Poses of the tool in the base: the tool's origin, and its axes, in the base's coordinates. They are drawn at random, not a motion.
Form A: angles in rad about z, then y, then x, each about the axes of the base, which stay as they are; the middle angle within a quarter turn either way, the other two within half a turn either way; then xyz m.
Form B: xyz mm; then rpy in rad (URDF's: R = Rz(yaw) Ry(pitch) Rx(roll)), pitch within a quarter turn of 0, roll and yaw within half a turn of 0. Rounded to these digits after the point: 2 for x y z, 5 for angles.
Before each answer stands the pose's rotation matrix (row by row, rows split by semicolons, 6 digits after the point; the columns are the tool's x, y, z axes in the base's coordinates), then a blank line. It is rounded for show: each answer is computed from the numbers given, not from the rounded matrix.
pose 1, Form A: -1.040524 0.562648 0.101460 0.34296 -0.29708 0.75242
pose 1, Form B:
0.427802 0.729685 0.533428; -0.830907 0.549776 -0.085672; -0.355780 -0.406578 0.841496

342.96 -297.08 752.42 -0.45009 0.36375 -1.09533
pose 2, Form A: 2.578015 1.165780 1.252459 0.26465 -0.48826 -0.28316
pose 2, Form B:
-0.333096 -0.210498 0.919096; -0.570718 -0.730909 -0.374236; 0.750552 -0.649201 0.123328

264.65 -488.26 -283.16 -1.38306 -0.84890 -2.09910
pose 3, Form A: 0.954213 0.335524 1.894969 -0.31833 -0.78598 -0.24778
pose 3, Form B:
0.546007 -0.770365 0.329264; -0.079391 -0.438828 -0.895057; 0.834011 0.462566 -0.300763

-318.33 -785.98 -247.78 2.14732 -0.98634 -0.14439
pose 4, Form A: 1.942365 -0.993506 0.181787 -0.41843 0.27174 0.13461
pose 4, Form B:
-0.198152 -0.508512 -0.837945; 0.971408 -0.215943 -0.098666; -0.130775 -0.833537 0.536763

-418.43 271.74 134.61 -0.99868 0.13115 1.77202
